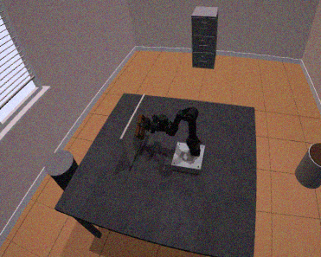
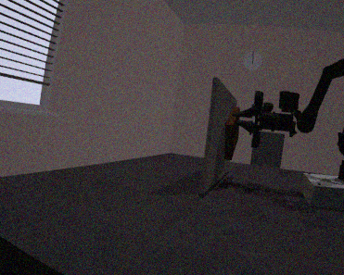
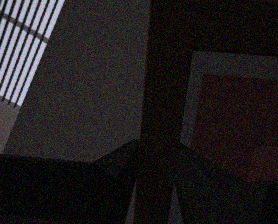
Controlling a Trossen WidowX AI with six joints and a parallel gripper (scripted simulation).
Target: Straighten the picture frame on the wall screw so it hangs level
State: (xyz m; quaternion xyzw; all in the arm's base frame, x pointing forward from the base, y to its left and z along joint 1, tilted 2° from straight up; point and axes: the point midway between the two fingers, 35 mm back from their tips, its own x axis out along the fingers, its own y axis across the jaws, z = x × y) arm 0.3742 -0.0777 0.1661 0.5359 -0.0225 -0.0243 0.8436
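The picture frame lies 2 cm to the right of my gripper tip and 5 cm below it. The rest, counted from my gripper tip: upright wall panel 2 cm ahead, 1 cm to the right, 7 cm below.
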